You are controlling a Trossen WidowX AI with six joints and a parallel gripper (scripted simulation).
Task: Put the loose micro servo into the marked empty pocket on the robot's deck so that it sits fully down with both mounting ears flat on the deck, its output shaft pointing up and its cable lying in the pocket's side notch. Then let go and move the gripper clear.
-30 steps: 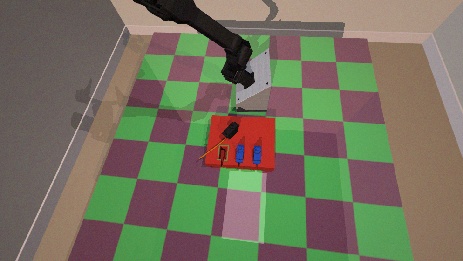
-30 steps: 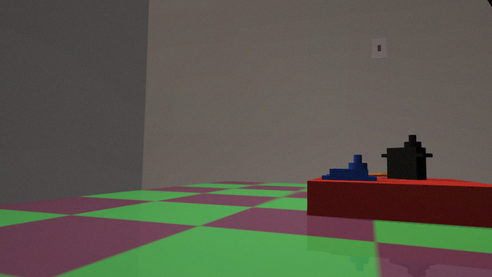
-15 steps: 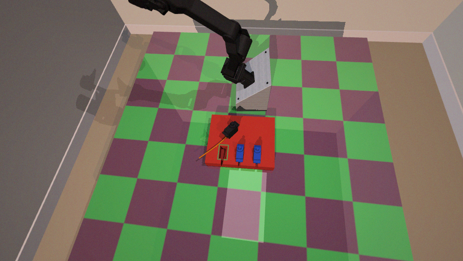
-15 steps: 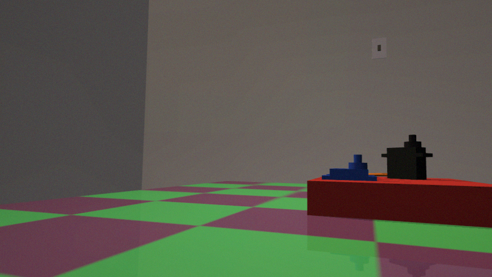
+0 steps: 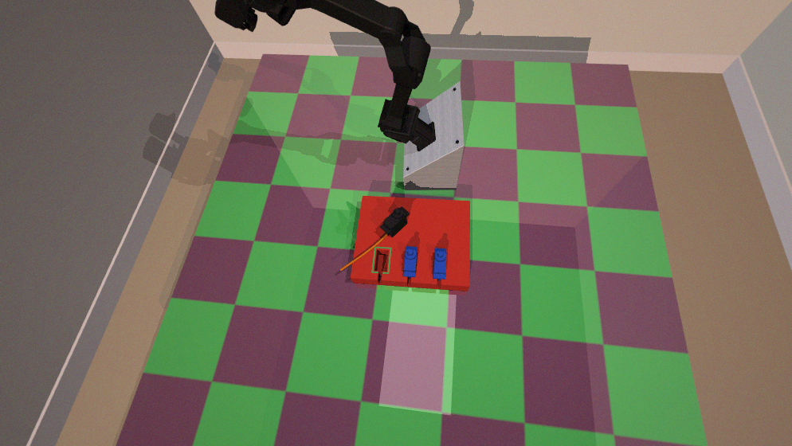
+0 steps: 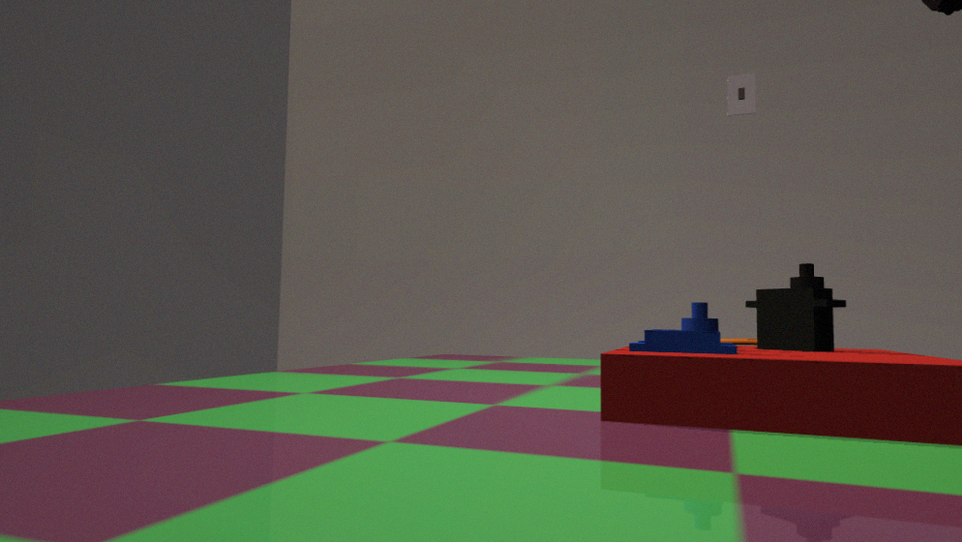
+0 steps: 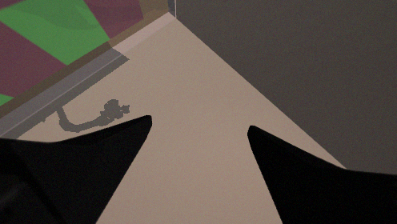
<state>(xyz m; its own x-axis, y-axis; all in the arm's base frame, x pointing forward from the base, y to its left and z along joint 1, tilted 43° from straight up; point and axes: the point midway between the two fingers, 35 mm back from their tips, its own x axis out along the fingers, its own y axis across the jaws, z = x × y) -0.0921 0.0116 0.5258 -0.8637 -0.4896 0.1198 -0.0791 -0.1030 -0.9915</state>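
My gripper tip is now 36 cm short of the red deck, 32 cm to the right of it and 48 cm above it.
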